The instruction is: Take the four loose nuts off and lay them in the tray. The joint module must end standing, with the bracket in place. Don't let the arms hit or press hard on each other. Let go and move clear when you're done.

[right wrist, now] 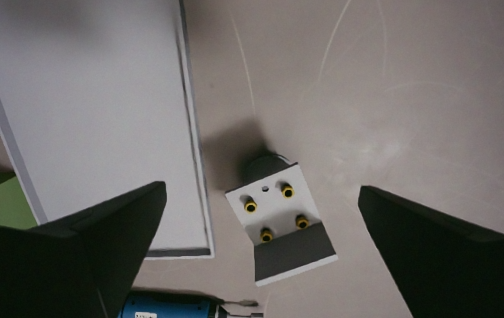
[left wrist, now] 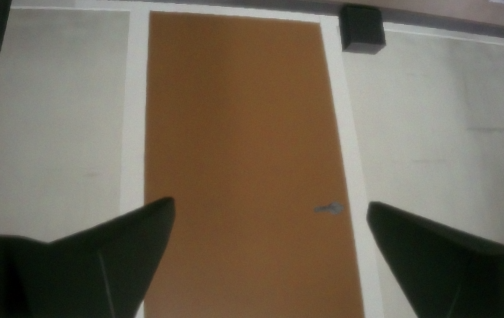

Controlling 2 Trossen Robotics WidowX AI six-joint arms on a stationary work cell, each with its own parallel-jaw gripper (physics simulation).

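Frame: origin at the left arm's base, x ahead, y left, z up, level; centimetres.
Seen in the pictures: left gripper, fingertip midpoint: [left wrist: 272, 209]; right gripper, fingertip midpoint: [right wrist: 263, 192].
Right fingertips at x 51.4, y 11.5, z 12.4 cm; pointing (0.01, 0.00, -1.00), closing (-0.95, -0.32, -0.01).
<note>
A point is followed by its place in that frame.
In the right wrist view, the light metal bracket [right wrist: 276, 212] {z 2.9, x 47.2, y 17.7 cm} lies over the dark round joint module [right wrist: 264, 168] {z -0.7, x 49.1, y 15.3 cm}, which appears to stand beneath it, mostly hidden. Gold nuts sit on the bracket's plate: one at the upper left [right wrist: 250, 205] {z 3.8, x 49.9, y 17.3 cm}, one at the upper right [right wrist: 287, 191] {z 3.8, x 47.5, y 14.9 cm}, one at the lower right [right wrist: 302, 222] {z 3.8, x 44.9, y 17.3 cm} and one at the lower left [right wrist: 266, 235] {z 3.8, x 47.4, y 19.7 cm}. The pale tray [right wrist: 125, 125] {z -3.3, x 64.4, y 16.9 cm} is left of the module. My right gripper [right wrist: 263, 192] {z 12.4, x 51.4, y 11.5 cm} is open and empty, above the module with its fingers wide on either side. My left gripper [left wrist: 272, 209] {z 21.5, x 34.2, y -14.7 cm} is open and empty, facing a door, away from the parts.
A blue power tool [right wrist: 170, 306] {z -1.3, x 53.5, y 39.4 cm} lies at the bottom of the right wrist view, its tip pointing right, below the tray and bracket. A green object [right wrist: 16, 202] {z -1.7, x 75.1, y 30.3 cm} is beyond the tray's left wall. A brown door [left wrist: 240, 110] and a dark box [left wrist: 361, 29] {z 0.1, x 54.5, y -19.6 cm} show in the left wrist view.
</note>
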